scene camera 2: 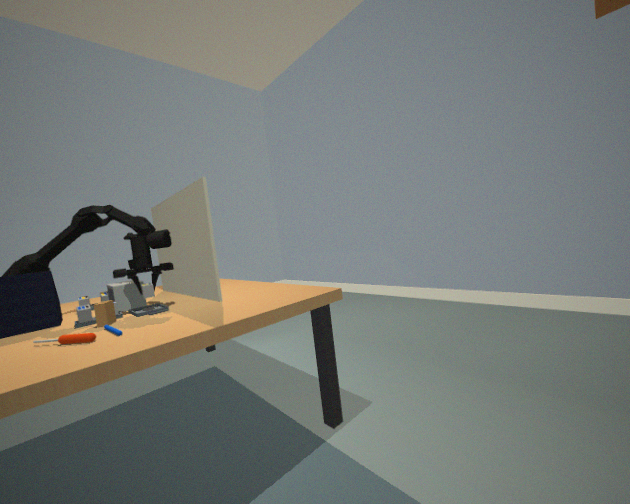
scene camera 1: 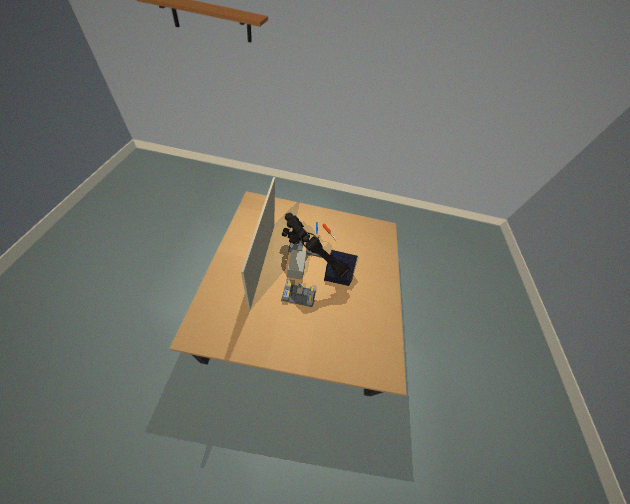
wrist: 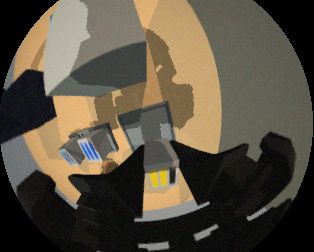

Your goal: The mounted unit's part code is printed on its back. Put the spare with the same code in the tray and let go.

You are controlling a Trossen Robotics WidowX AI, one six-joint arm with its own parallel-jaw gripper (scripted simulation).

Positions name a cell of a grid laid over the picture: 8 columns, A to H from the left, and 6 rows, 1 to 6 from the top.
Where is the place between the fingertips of my gripper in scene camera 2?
At B4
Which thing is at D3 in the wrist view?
A dark-rimmed flat tray.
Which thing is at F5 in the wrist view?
My gripper.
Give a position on a beige panel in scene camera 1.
At D4
